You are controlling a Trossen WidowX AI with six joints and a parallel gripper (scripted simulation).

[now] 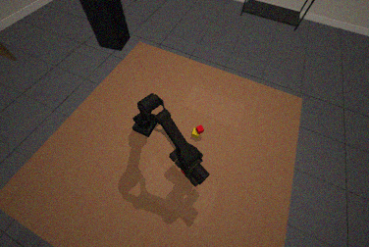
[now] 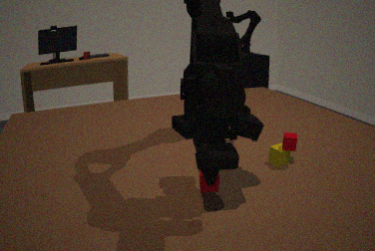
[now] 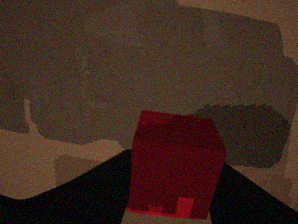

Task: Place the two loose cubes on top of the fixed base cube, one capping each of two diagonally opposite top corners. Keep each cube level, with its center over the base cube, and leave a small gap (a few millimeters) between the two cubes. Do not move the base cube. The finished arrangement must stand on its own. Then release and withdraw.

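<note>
My gripper tip is 22 cm to the right of the yellow cube, 1 cm short of it and 1 cm above it.
</note>
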